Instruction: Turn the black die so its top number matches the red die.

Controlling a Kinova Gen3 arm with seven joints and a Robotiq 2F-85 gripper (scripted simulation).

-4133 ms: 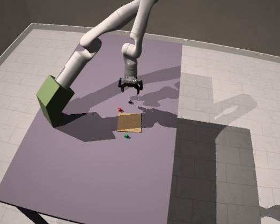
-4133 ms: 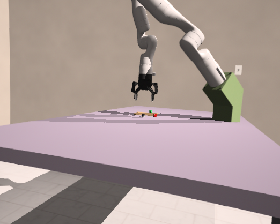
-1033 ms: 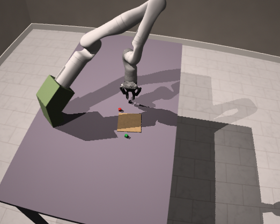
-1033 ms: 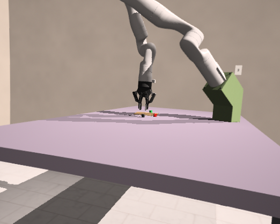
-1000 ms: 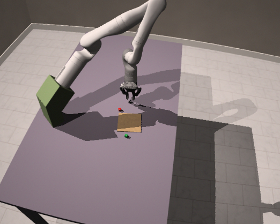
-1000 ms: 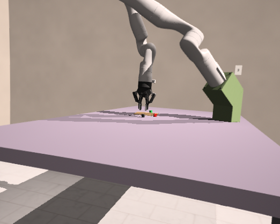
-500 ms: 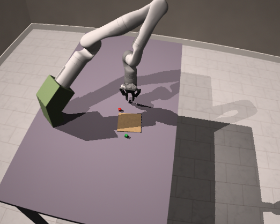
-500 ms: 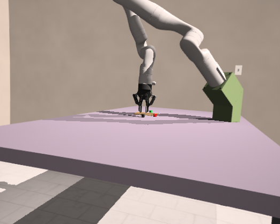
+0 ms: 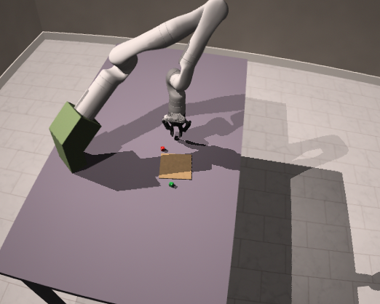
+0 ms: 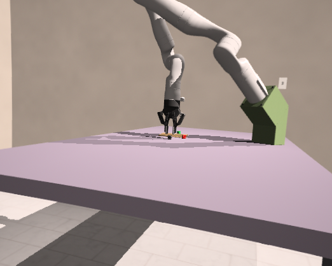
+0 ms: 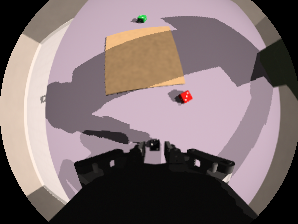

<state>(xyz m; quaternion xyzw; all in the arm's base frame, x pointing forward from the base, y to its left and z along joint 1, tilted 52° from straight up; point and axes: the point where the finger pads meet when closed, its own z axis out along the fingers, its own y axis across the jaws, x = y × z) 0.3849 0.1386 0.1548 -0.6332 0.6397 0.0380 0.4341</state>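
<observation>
The black die lies 3 cm below my hand. From my hand the other things lie so: tan mat 15 cm to the right, 6 cm ahead, 4 cm below; then green die 26 cm to the right, 8 cm ahead, 3 cm below; then red die 9 cm to the right, 3 cm below, 3 cm behind.
</observation>
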